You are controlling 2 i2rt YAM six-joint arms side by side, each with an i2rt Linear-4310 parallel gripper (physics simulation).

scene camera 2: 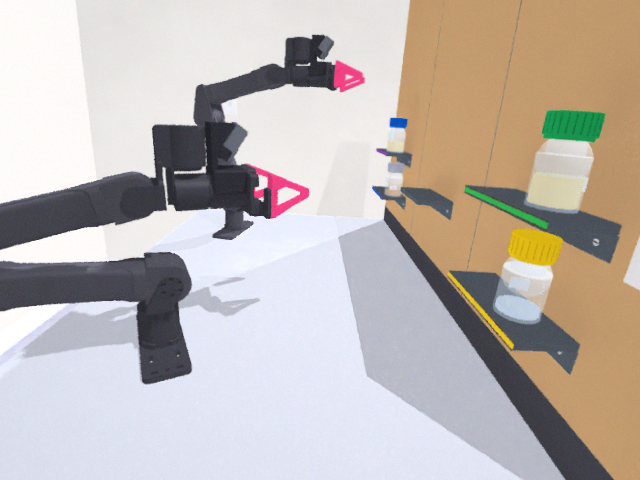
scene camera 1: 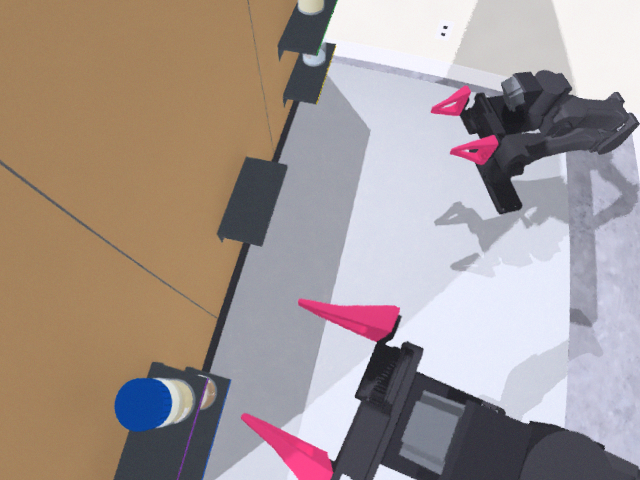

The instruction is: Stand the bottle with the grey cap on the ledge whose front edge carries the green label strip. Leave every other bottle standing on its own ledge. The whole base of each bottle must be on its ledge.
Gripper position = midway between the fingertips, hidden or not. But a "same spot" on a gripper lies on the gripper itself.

my left gripper: scene camera 2 363,78; scene camera 1 271,357
my right gripper: scene camera 2; scene camera 1
same spot on my right gripper: [scene camera 1: 487,147] = [scene camera 2: 254,166]
same spot on brown wall: [scene camera 1: 138,125] = [scene camera 2: 448,66]
